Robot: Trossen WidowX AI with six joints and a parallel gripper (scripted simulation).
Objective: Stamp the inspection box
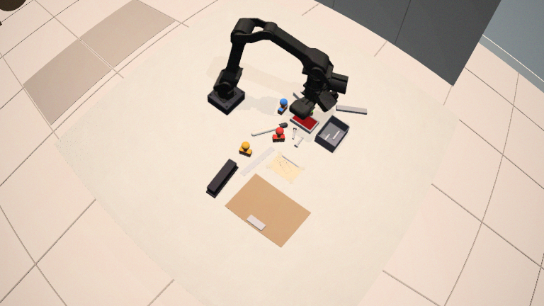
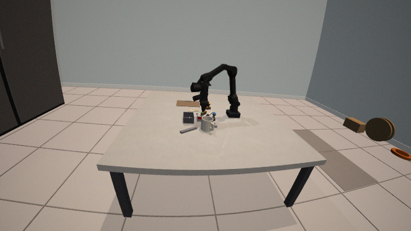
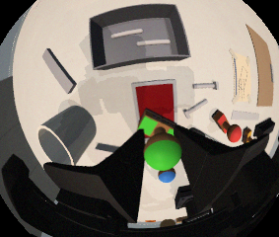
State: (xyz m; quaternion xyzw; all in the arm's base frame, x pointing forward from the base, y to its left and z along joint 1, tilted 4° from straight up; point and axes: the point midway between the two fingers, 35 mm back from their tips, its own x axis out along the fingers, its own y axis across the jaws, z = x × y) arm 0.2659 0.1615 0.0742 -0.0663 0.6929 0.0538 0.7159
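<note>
Right now the red ink pad is 70 mm below my gripper tip and 10 mm behind it. The rest, counted from my gripper tip: dark tray: 100 mm ahead, 70 mm below, 30 mm to the left; then blue-knobbed stamp: 90 mm behind, 60 mm below, 30 mm to the right; then green-knobbed stamp: 10 mm below.
</note>
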